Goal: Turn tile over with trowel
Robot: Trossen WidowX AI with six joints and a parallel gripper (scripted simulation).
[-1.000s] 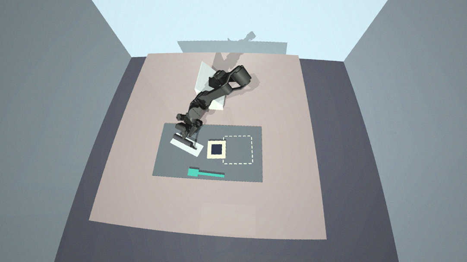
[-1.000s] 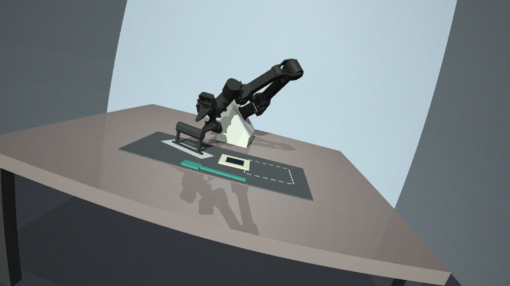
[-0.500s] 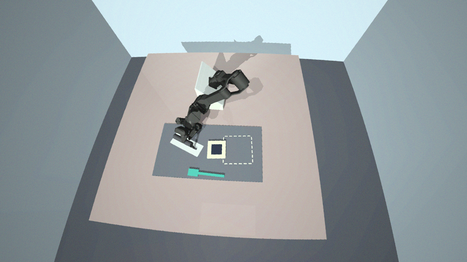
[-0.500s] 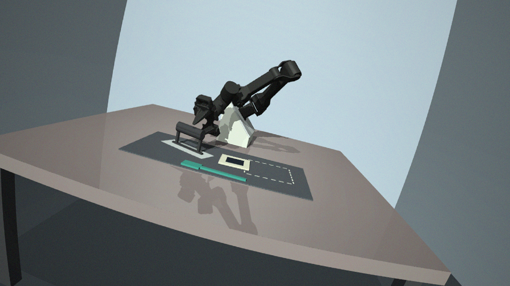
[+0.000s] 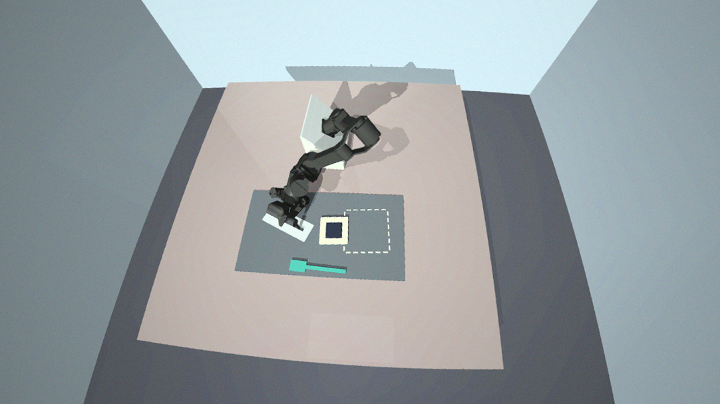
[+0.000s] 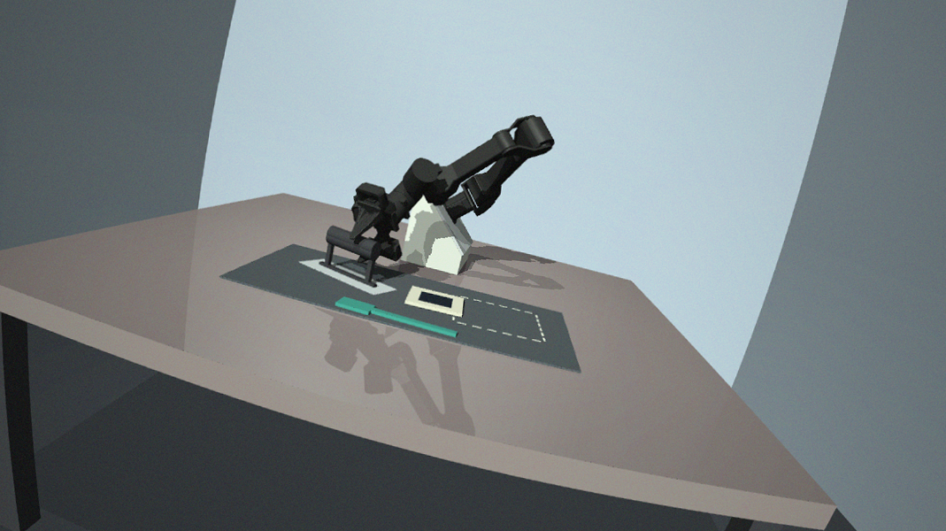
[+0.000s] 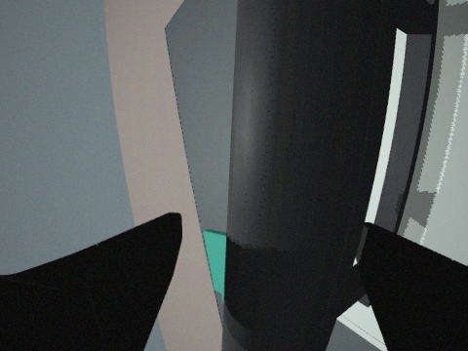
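My gripper tip is now 20 mm past the grey float, 10 mm to the right of it and 20 mm above it. Also, from my gripper tip: cream tile (10 mm ahead, 180 mm to the left, 60 mm below); teal trowel (160 mm ahead, 90 mm to the left, 60 mm below); mat (20 mm ahead, 130 mm to the left, 80 mm below).
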